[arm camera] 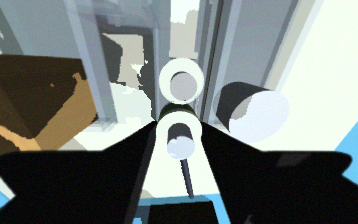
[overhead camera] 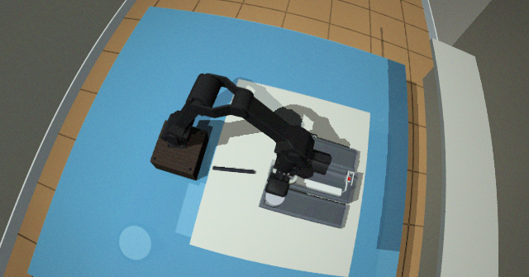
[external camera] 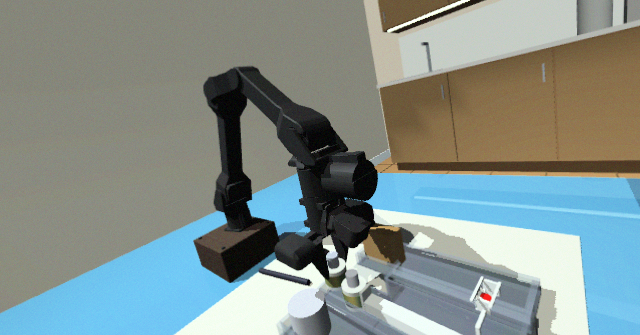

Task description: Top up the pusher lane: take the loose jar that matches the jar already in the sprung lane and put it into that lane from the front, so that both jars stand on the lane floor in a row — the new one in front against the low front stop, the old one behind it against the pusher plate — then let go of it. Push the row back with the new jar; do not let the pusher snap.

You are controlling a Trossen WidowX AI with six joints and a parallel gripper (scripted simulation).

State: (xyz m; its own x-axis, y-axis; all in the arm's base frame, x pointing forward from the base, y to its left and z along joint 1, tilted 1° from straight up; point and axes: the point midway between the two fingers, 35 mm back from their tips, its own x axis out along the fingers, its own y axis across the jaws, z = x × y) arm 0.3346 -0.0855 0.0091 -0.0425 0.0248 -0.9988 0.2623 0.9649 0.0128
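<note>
Right now the wide grey cylinder jar is 10 mm behind my gripper tip, 80 mm to the right of it and 20 mm below it. From my gripper tip the other things lie so: brown box (50 mm ahead, 120 mm to the left, 10 mm below); grey pusher lane (150 mm ahead, 20 mm to the right, 30 mm below); thin dark rod (150 mm behind, 10 mm to the left, 50 mm below).
</note>
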